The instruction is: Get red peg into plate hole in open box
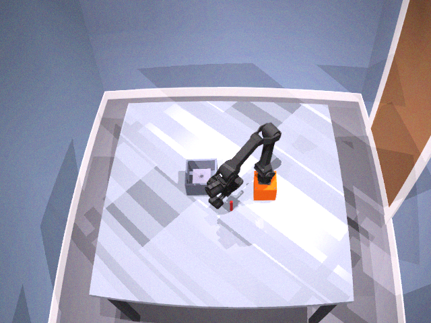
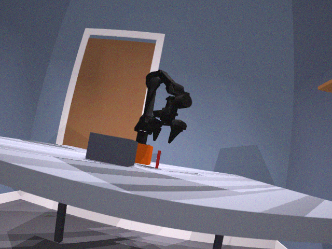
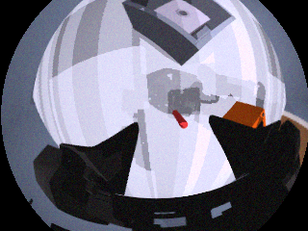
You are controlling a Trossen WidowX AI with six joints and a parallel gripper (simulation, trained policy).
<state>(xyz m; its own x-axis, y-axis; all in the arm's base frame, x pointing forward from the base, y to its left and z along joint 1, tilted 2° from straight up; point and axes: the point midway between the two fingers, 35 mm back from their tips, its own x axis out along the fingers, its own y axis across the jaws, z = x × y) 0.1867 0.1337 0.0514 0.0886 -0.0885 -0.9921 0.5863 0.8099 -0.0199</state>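
Right now my gripper tip is 80 mm above the red peg and 30 mm past it. Also, from my gripper tip: grey box (160 mm to the right, 130 mm ahead, 90 mm below); pale plate (160 mm to the right, 130 mm ahead, 70 mm below).
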